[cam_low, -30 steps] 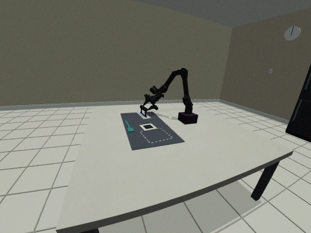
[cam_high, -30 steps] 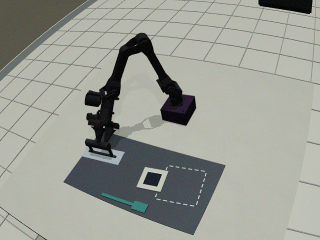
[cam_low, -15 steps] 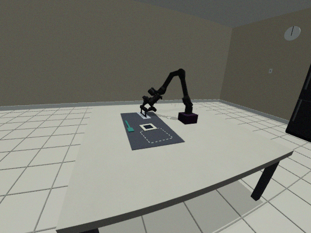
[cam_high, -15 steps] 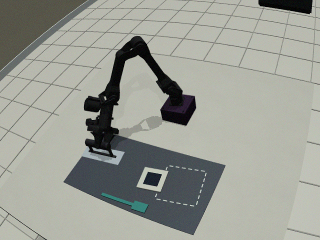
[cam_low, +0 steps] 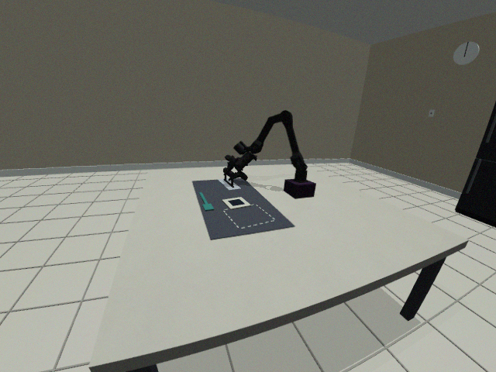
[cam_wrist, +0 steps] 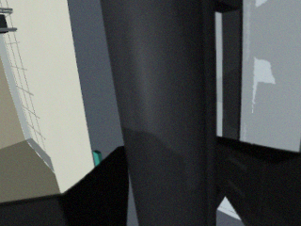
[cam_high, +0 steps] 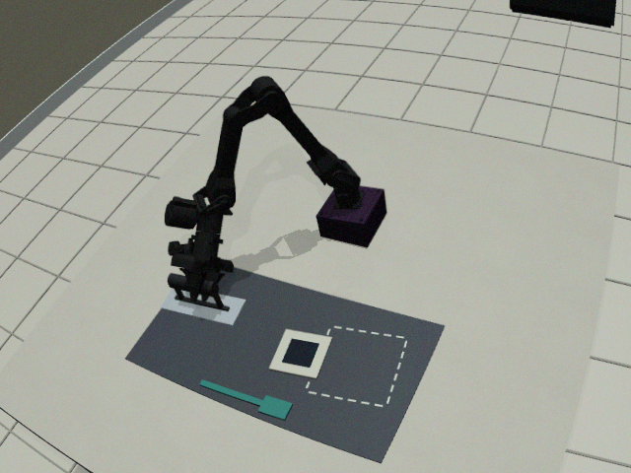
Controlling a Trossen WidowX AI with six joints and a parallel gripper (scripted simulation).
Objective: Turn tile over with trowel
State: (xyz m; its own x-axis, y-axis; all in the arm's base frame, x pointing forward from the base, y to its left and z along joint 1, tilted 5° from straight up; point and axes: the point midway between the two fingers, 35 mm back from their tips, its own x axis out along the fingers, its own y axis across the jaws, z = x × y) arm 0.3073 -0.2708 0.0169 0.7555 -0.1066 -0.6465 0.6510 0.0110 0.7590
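The dark mat lies 6 cm ahead of my gripper tip, 19 cm to the left of it and 7 cm below it. From my gripper tip the other things lie so: tile 7 cm ahead, 26 cm to the left, 4 cm below; teal trowel 20 cm ahead, 19 cm to the left, 4 cm below.
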